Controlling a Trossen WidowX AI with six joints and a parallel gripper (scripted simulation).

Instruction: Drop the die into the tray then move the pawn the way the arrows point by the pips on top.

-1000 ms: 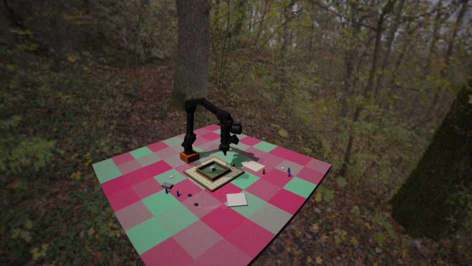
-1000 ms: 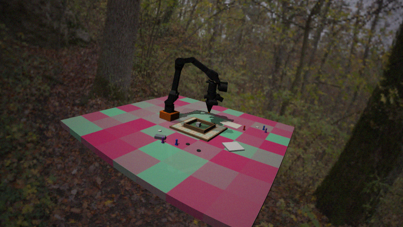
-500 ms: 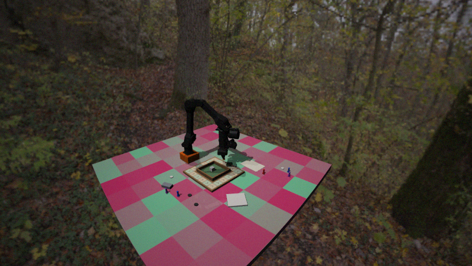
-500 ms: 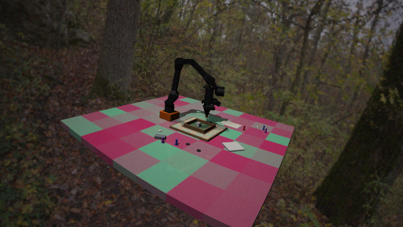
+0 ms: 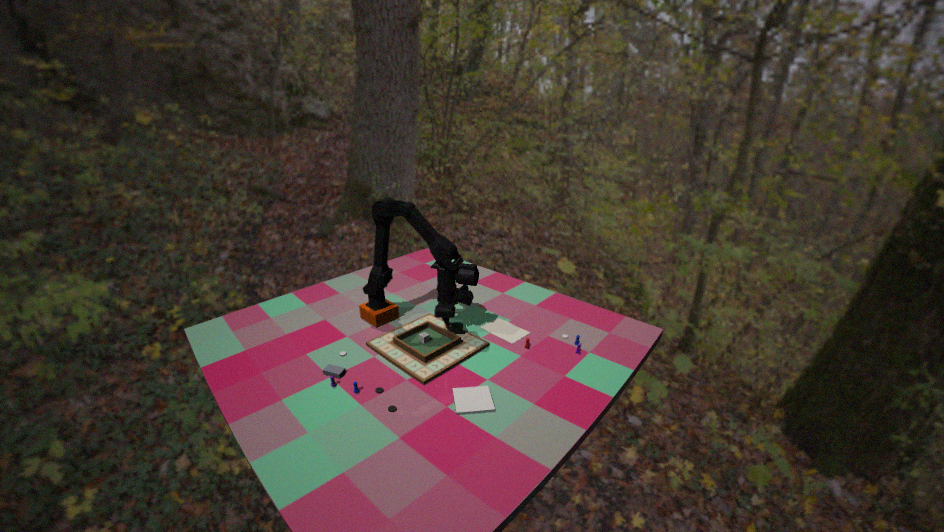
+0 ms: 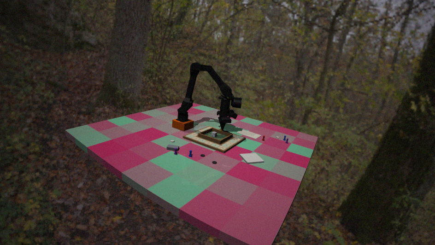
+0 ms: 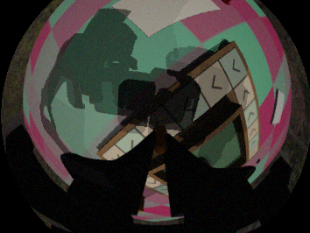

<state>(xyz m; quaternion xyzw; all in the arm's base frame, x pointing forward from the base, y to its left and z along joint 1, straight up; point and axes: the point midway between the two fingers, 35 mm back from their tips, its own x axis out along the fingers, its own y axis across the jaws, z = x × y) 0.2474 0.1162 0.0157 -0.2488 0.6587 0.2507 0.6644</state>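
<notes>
The orange pawn lies 10 mm above my gripper tip. Also, from my gripper tip: card: 140 mm to the left, 140 mm ahead, 30 mm below; then red pawn: 260 mm ahead, 110 mm to the left, 20 mm below; then die: 110 mm to the right, 10 mm below, 10 mm ahead.
</notes>
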